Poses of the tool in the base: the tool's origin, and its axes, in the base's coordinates. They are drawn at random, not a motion.
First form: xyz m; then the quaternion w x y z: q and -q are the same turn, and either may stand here.
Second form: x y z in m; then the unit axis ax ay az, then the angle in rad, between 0 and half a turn. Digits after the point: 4 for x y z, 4 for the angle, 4 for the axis.
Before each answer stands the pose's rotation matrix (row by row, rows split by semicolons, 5 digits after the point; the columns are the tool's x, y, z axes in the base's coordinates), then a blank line. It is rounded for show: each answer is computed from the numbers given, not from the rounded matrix.
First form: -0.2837 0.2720 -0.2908 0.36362 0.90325 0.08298 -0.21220
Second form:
0.89617 0.30423 -0.32299; -0.00442 -0.72179 -0.69210; -0.44369 0.62167 -0.64550

-0.2837 0.2720 -0.2908 0.9696 0.0891 -0.2278 2.3973
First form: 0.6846 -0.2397 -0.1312 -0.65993 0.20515 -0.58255 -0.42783
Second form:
-0.04481 -0.80370 0.59335; 0.32566 0.54975 0.76924; -0.94443 0.22770 0.23710

0.6846 -0.2397 -0.1312 -0.2731 0.7754 0.5694 1.7001
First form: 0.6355 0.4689 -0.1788 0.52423 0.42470 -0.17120 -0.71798
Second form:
-0.08962 0.60736 -0.78935; -0.89820 -0.39174 -0.19945; -0.43036 0.69112 0.58064

0.6355 0.4689 -0.1788 0.4987 -0.2010 -0.8431 2.0380
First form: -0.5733 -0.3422 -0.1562 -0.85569 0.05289 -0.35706 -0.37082
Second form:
0.47000 -0.67238 0.57184; 0.59684 0.71939 0.35532; -0.65029 0.17429 0.73942

-0.5733 -0.3422 -0.1562 -0.1022 0.6900 0.7166 1.0878
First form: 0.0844 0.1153 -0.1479 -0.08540 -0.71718 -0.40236 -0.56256
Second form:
0.04327 0.48104 0.87563; 0.67321 -0.66163 0.33021; 0.73818 0.57519 -0.35247

0.0844 0.1153 -0.1479 0.7198 0.4038 0.5646 2.9706
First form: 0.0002 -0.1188 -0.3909 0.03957 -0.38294 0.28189 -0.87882
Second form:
-0.70358 -0.14634 0.69538; -0.28545 -0.83794 -0.46516; 0.65076 -0.52577 0.54779

0.0002 -0.1188 -0.3909 -0.3832 0.2821 -0.8795 3.0624
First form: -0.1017 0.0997 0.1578 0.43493 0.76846 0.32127 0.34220
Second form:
0.55937 0.19610 0.80539; 0.79142 -0.41525 -0.44857; 0.24647 0.88832 -0.38748

-0.1017 0.0997 0.1578 0.8534 0.3568 0.3800 2.2417
